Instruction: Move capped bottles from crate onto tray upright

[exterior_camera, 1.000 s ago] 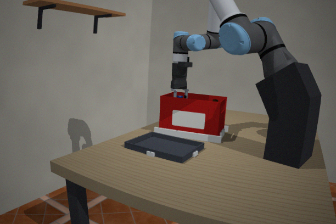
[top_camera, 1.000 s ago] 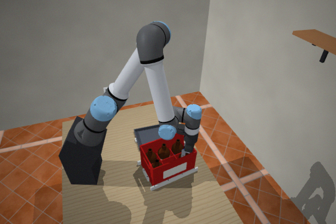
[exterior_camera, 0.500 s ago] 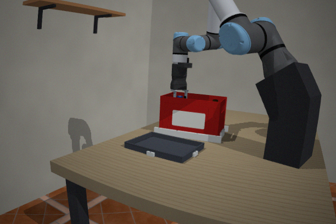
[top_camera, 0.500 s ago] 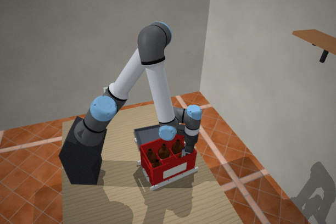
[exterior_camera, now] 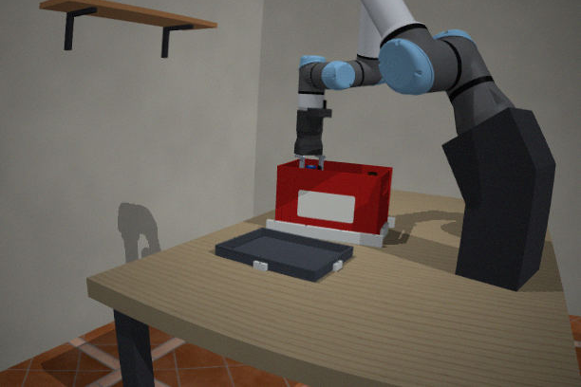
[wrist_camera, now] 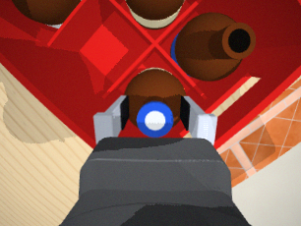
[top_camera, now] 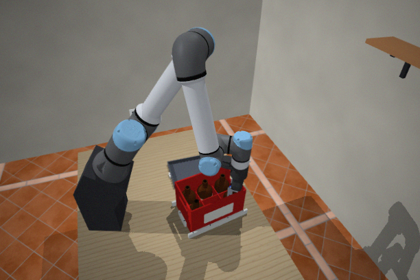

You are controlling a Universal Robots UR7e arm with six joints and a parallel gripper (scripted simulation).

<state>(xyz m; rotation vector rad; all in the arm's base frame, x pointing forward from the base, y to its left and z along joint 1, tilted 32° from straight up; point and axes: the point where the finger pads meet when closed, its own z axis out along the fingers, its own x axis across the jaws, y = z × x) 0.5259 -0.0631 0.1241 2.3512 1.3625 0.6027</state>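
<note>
The red crate lies 100 mm behind my hand, 20 mm to the left of it and 60 mm below it. The rest, counted from my hand: dark grey tray 130 mm behind, 300 mm to the left, 130 mm below.
</note>
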